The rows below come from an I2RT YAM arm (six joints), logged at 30 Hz.
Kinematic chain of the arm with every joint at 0, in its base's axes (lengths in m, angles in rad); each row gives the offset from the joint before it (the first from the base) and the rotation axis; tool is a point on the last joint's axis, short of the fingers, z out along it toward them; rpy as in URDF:
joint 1: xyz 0 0 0.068 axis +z
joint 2: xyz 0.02 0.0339 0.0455 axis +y
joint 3: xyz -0.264 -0.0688 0 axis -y
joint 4: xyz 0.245 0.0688 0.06 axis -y
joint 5: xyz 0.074 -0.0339 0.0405 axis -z
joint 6: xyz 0.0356 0 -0.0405 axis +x
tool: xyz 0 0 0 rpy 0 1.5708 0
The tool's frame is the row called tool.
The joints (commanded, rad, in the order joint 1, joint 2, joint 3, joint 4, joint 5, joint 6), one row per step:
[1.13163, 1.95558, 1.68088, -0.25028, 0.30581, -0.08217]
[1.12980, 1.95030, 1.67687, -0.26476, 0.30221, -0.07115]
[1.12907, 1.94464, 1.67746, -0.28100, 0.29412, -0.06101]
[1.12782, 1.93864, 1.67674, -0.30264, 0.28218, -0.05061]
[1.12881, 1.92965, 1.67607, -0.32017, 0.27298, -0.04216]
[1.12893, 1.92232, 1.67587, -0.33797, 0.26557, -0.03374]
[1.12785, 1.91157, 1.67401, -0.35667, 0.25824, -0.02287]
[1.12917, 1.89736, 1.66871, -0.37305, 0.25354, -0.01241]
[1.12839, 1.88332, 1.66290, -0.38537, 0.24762, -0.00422]
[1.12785, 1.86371, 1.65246, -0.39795, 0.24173, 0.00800]
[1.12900, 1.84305, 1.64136, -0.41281, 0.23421, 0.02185]
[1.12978, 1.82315, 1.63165, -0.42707, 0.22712, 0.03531]
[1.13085, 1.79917, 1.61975, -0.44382, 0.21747, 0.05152]
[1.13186, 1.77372, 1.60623, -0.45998, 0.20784, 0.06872]
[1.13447, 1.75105, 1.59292, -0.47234, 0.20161, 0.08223]
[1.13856, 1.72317, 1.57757, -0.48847, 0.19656, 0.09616]
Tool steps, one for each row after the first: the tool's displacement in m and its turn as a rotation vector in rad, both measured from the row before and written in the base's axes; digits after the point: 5 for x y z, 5 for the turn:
[-0.00019, -0.00211, -0.00041, -0.00433, 0.01407, -0.00406]
[-0.00073, -0.00169, 0.00116, -0.00101, 0.01428, 0.00119]
[-0.00083, -0.00214, 0.00034, -0.00579, 0.01909, 0.00362]
[-0.00182, -0.00205, 0.00205, -0.00118, 0.01362, 0.00436]
[-0.00129, -0.00201, 0.00147, -0.00298, 0.01341, 0.00188]
[-0.00116, -0.00300, 0.00228, -0.00084, 0.01456, -0.00082]
[-0.00238, -0.00326, 0.00278, 0.00035, 0.01201, -0.00049]
[-0.00148, -0.00347, 0.00285, 0.00237, 0.00982, -0.00041]
[-0.00218, -0.00469, 0.00352, 0.00520, 0.01203, -0.00247]
[-0.00308, -0.00473, 0.00342, 0.00473, 0.01473, -0.00043]
[-0.00283, -0.00462, 0.00354, 0.00542, 0.01380, -0.00101]
[-0.00350, -0.00558, 0.00409, 0.00689, 0.01718, -0.00028]
[-0.00365, -0.00598, 0.00402, 0.00765, 0.01769, -0.00102]
[-0.00379, -0.00507, 0.00320, 0.00586, 0.01312, -0.00013]
[-0.00490, -0.00623, 0.00403, 0.00512, 0.01306, 0.00009]

